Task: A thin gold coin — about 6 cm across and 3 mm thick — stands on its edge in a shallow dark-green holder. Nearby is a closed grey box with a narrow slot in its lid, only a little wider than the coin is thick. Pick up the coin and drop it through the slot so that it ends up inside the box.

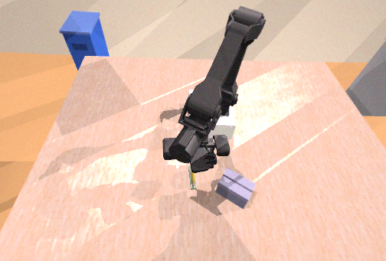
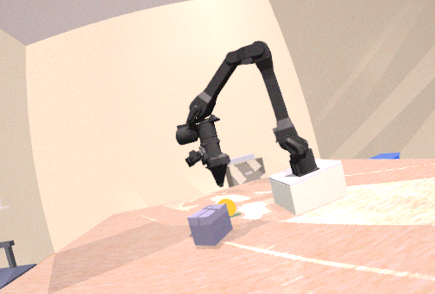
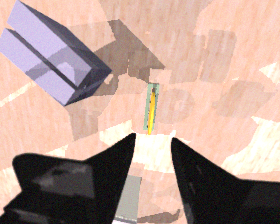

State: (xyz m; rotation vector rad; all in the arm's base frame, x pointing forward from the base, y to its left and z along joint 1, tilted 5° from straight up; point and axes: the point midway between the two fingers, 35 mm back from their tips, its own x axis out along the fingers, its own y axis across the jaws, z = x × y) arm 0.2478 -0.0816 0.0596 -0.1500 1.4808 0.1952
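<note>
Now: the gold coin 7 cm below my gripper tip.
</note>
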